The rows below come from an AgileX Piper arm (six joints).
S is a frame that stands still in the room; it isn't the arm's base.
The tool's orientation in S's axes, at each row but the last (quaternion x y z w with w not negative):
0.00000 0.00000 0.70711 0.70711
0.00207 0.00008 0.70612 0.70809
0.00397 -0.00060 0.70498 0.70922
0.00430 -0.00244 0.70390 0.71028
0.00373 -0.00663 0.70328 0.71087
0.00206 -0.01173 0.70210 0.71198
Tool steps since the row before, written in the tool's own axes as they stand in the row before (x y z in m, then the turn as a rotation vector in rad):
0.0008 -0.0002 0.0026 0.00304 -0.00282 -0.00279
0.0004 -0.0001 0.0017 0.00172 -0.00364 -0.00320
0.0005 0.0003 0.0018 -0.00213 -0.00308 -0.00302
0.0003 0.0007 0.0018 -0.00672 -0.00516 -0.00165
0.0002 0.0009 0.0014 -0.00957 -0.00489 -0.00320
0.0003 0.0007 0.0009 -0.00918 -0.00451 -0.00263
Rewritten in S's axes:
0.0002 0.0008 0.0026 0.00282 0.00304 -0.00279
0.0001 0.0004 0.0017 0.00364 0.00172 -0.00321
-0.0003 0.0005 0.0018 0.00305 -0.00213 -0.00305
-0.0007 0.0003 0.0018 0.00509 -0.00675 -0.00173
-0.0009 0.0002 0.0014 0.00480 -0.00957 -0.00332
-0.0007 0.0003 0.0009 0.00442 -0.00919 -0.00275

